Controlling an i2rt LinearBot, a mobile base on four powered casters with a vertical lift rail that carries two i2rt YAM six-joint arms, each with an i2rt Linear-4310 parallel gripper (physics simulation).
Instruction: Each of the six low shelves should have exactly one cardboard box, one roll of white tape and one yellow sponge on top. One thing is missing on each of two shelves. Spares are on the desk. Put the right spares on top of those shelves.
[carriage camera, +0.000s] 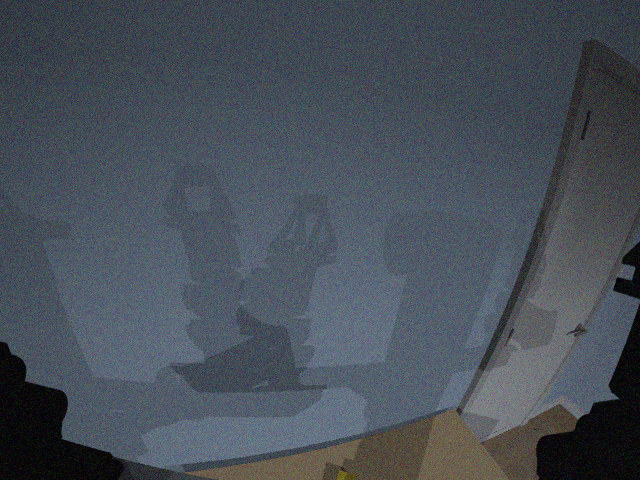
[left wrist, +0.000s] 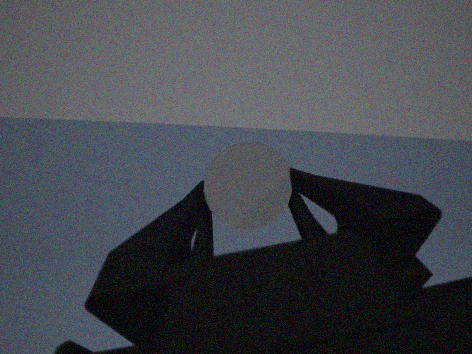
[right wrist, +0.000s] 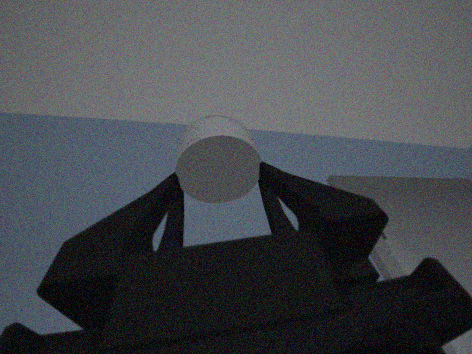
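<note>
In the left wrist view a round, pale grey roll of tape (left wrist: 247, 202) shows its flat end. My left gripper (left wrist: 244, 181) is shut on it, with a finger at each side. In the right wrist view another round roll of tape (right wrist: 218, 182) shows its grey end and a paler rim above. My right gripper (right wrist: 219, 175) is shut on it. Both rolls are held up in front of a blue wall. A small part of a yellow sponge (carriage camera: 345, 475) shows on the tan desk (carriage camera: 457, 444) at the bottom of the carriage view. The low shelves do not show.
The blue wall (carriage camera: 336, 103) with arm shadows fills much of the carriage view. A pale door (carriage camera: 573, 232) stands at its right. Dark robot parts are at the lower left and right edges. A grey panel (right wrist: 430, 215) shows right of my right gripper.
</note>
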